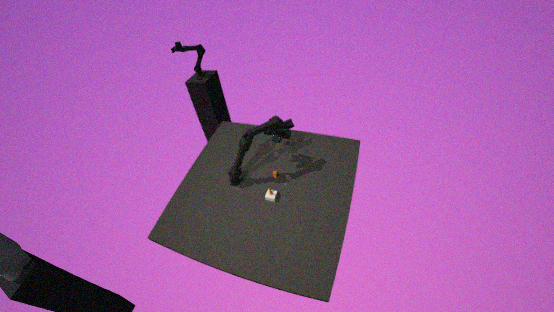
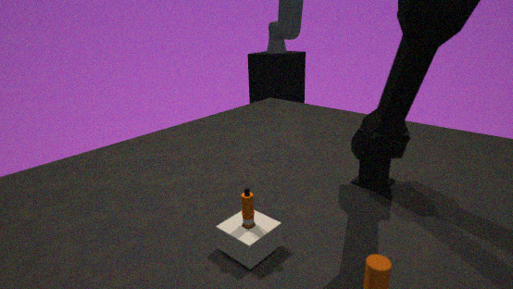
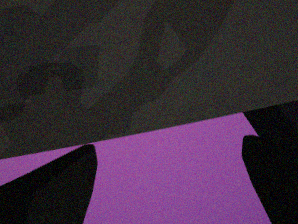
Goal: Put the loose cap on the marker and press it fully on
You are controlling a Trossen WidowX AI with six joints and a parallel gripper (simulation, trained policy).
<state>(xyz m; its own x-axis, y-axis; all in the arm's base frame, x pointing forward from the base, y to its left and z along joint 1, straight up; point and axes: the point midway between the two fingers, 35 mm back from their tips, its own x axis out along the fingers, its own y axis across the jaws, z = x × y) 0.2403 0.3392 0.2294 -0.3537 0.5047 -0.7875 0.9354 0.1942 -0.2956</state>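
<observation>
Right now the orange cap is 23 cm to the right of my gripper tip, 18 cm below it and 5 cm ahead of it. Also, from my gripper tip: white holder block (41 cm to the right, 18 cm below, 8 cm ahead).
</observation>
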